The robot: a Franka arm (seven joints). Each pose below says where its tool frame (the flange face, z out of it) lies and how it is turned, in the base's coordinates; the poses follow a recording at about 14 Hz.
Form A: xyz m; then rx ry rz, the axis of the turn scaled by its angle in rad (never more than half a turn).
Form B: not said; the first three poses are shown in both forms.
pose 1, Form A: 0.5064 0.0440 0.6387 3.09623 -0.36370 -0.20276
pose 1, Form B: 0.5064 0.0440 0.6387 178.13 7.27 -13.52
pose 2, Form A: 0.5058 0.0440 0.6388 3.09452 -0.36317 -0.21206
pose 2, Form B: 0.5058 0.0440 0.6388 178.02 7.61 -13.52
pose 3, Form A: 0.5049 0.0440 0.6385 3.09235 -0.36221 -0.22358
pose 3, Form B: 0.5049 0.0440 0.6385 177.89 8.02 -13.51
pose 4, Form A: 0.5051 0.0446 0.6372 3.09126 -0.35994 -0.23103
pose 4, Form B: 0.5051 0.0446 0.6372 177.81 8.29 -13.44
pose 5, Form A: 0.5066 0.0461 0.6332 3.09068 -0.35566 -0.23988
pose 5, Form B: 0.5066 0.0461 0.6332 177.76 8.62 -13.30
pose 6, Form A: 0.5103 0.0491 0.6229 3.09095 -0.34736 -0.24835
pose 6, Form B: 0.5103 0.0491 0.6229 177.75 8.93 -13.00
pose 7, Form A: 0.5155 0.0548 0.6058 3.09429 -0.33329 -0.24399
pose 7, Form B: 0.5155 0.0548 0.6058 177.89 8.79 -12.46
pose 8, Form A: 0.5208 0.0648 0.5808 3.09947 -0.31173 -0.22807
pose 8, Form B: 0.5208 0.0648 0.5808 178.11 8.23 -11.62
